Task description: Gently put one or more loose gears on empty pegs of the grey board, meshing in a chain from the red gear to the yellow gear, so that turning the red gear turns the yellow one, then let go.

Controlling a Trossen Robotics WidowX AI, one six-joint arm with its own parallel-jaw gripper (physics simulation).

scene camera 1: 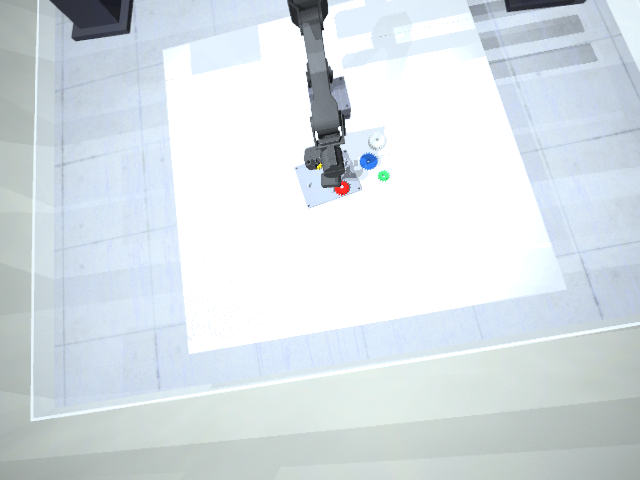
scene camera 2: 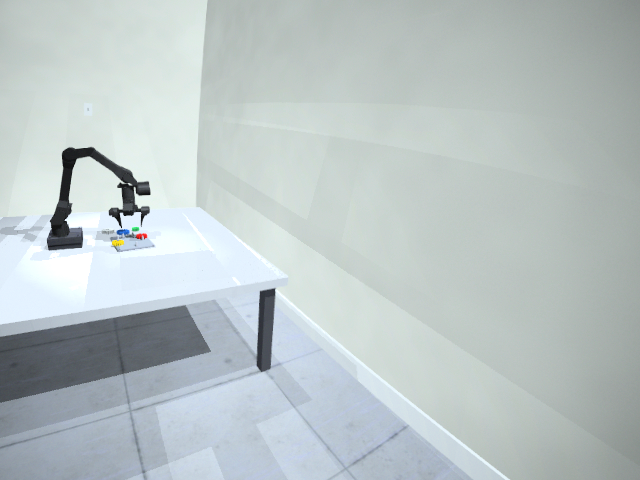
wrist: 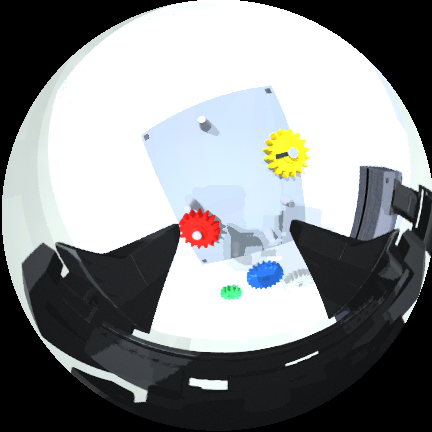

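Pixels of known places: gripper, fingertip midpoint: (scene camera 2: 131, 227) (wrist: 236, 227); arm's base, link origin: (scene camera 2: 60, 234) (wrist: 395, 196).
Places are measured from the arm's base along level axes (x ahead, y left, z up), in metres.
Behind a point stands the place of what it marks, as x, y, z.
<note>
The grey board (scene camera 1: 320, 197) @[0.387, -0.023, -0.048] (scene camera 2: 127, 248) @[0.301, -0.098, -0.048] (wrist: 235, 115) @[0.307, -0.075, -0.048] lies on the table with the red gear (scene camera 1: 341, 188) @[0.365, 0.055, -0.030] (scene camera 2: 141, 236) @[0.360, 0.035, -0.035] (wrist: 202, 226) @[0.353, 0.049, -0.033] and the yellow gear (scene camera 1: 318, 166) @[0.272, -0.025, -0.034] (scene camera 2: 117, 242) @[0.254, -0.049, -0.033] (wrist: 281, 165) @[0.263, -0.018, -0.033] on pegs near opposite edges. Bare pegs show in the wrist view, one peg (wrist: 202, 121) @[0.340, -0.064, -0.027] near the far edge and several between and beside the gears. A blue gear (scene camera 1: 368, 161) @[0.269, 0.159, -0.038] (scene camera 2: 122, 231) @[0.260, 0.142, -0.038] (wrist: 265, 274) @[0.263, 0.149, -0.039], a green gear (scene camera 1: 383, 175) @[0.315, 0.212, -0.049] (scene camera 2: 135, 228) @[0.322, 0.197, -0.040] (wrist: 230, 292) @[0.321, 0.199, -0.039] and a white gear (scene camera 1: 377, 140) @[0.176, 0.201, -0.053] (scene camera 2: 107, 231) @[0.182, 0.170, -0.043] (wrist: 298, 278) @[0.189, 0.179, -0.041] lie loose beside the board. My gripper (scene camera 2: 131, 226) @[0.315, 0.026, 0.013] (wrist: 236, 227) @[0.315, 0.026, 0.013] is open and empty, pointing down above the board; its fingertips are hidden in scene camera 1.
The arm's base (scene camera 1: 341, 96) @[0.023, 0.073, 0.003] (scene camera 2: 65, 238) @[0.030, -0.044, -0.006] (wrist: 377, 200) @[0.088, 0.012, -0.008] stands on the white table (scene camera 1: 361, 258) @[0.619, 0.113, -0.056] (scene camera 2: 180, 268) @[0.522, -0.351, -0.056] behind the board. The forearm (scene camera 1: 321, 87) @[0.260, 0.016, 0.320] (scene camera 2: 109, 165) @[0.234, -0.007, 0.317] reaches over the board from the base side. The loose gears lie close together near one board edge.
</note>
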